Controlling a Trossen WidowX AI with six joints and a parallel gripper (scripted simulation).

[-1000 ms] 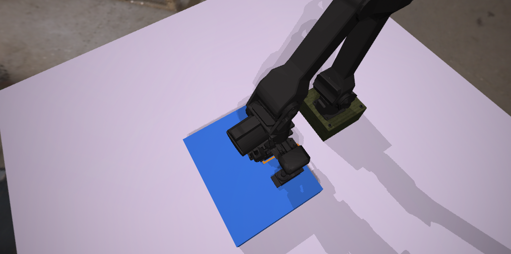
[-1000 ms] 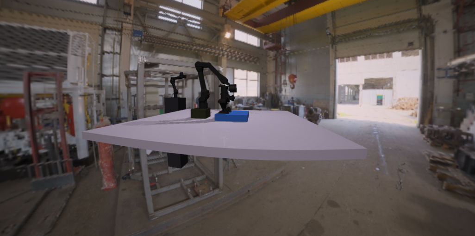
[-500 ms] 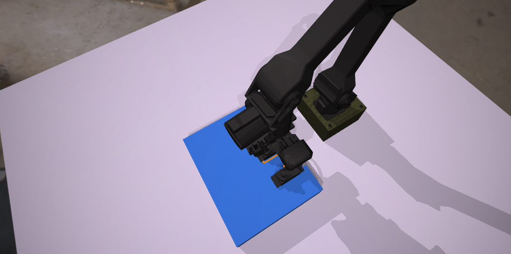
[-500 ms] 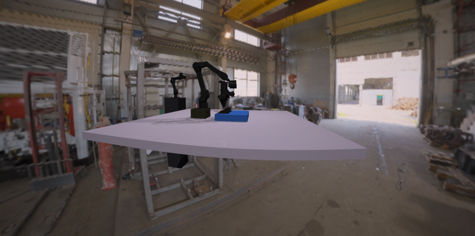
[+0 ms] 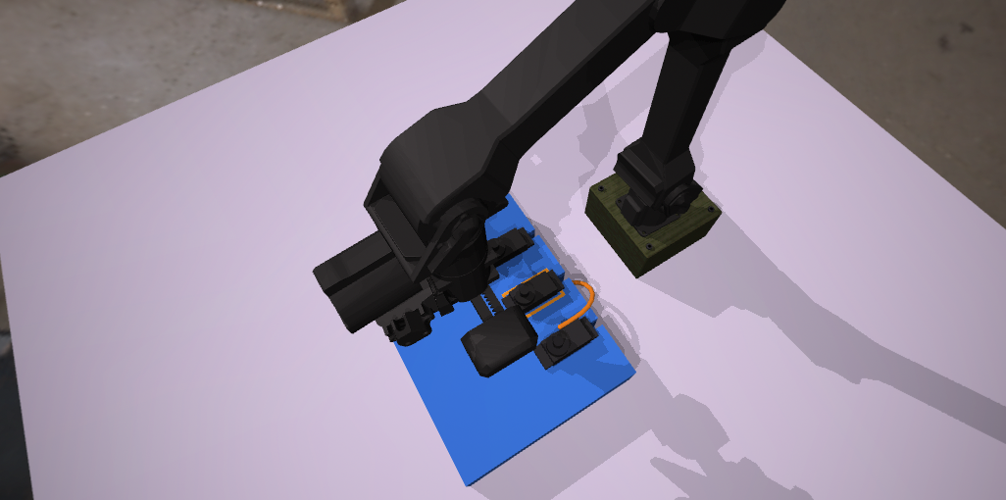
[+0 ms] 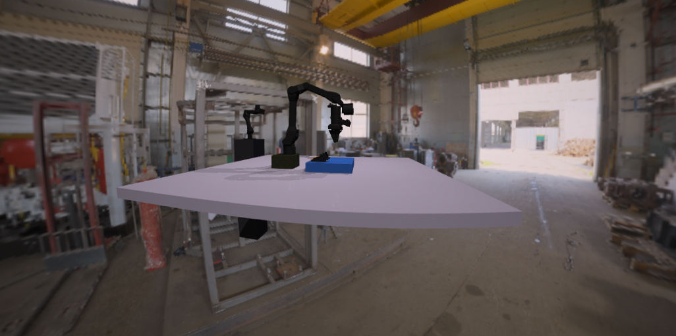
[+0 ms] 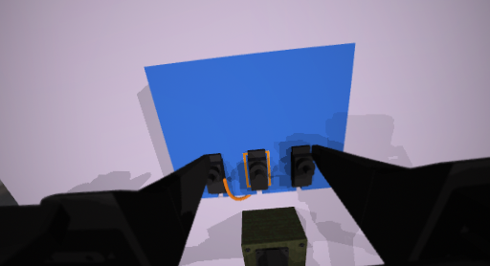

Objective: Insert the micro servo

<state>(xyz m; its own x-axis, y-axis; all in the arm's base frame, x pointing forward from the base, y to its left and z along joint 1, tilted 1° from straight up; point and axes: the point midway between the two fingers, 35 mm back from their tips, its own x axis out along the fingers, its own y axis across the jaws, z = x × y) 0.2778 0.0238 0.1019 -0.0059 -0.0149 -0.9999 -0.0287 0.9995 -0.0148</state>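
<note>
The blue deck is 13 cm below my gripper tip and 2 cm ahead of it.
</note>
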